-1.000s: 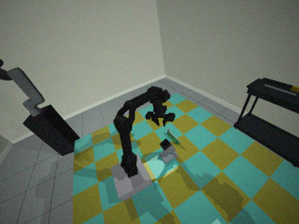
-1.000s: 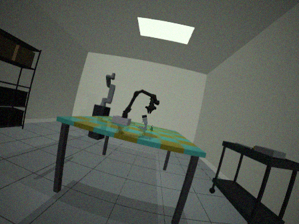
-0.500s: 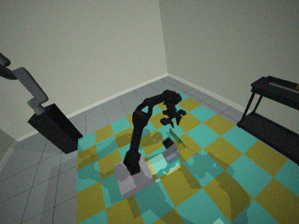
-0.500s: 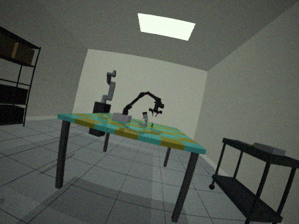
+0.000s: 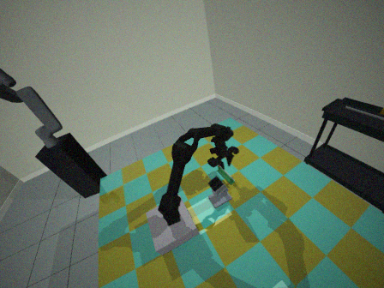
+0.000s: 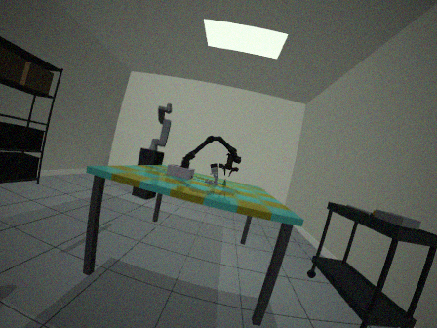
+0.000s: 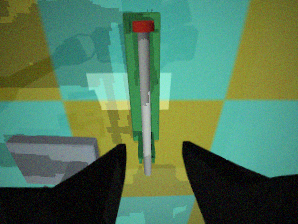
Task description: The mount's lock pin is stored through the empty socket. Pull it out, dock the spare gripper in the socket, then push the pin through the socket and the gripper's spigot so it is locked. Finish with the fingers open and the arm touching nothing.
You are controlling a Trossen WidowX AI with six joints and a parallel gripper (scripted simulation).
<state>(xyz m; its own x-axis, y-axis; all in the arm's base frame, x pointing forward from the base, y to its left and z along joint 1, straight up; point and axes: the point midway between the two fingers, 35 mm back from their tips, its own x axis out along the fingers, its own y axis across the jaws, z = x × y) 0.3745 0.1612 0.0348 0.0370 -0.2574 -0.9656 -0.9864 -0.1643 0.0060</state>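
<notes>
Right now the green stand is 10 mm behind my gripper tip, 10 mm to the left of it and 60 mm below it. The rest, counted from my gripper tip: socket (100 mm behind, 110 mm to the right, 30 mm below); then spare gripper (110 mm behind, 120 mm to the right, 40 mm above).
</notes>
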